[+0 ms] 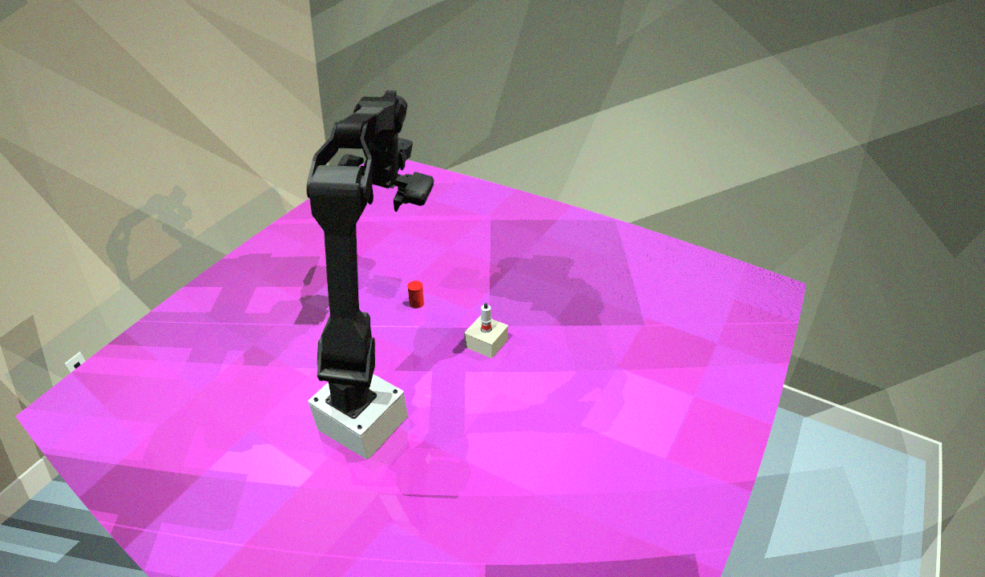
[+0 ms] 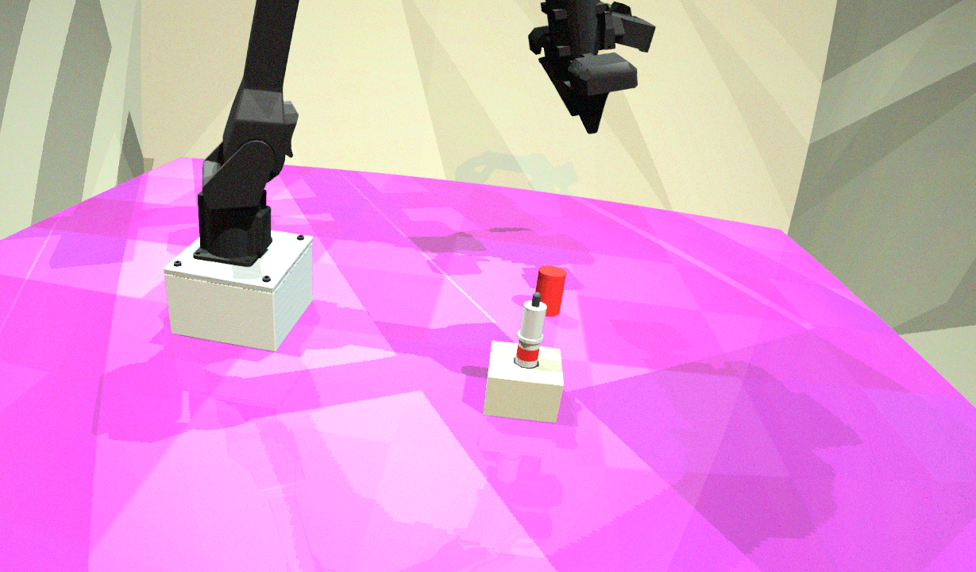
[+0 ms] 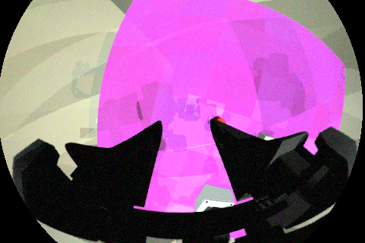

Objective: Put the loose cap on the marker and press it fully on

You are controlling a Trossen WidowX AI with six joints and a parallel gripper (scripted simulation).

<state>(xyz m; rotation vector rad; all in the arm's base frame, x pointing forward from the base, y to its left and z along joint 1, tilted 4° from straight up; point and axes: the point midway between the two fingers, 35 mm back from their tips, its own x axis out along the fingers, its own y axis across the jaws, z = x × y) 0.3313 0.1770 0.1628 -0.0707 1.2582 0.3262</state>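
Right now my gripper tip is 20 mm past the red cap, 80 mm to the left of it and 180 mm above it. The rest, counted from my gripper tip: cream holder block (50 mm behind, 260 mm to the right, 190 mm below).
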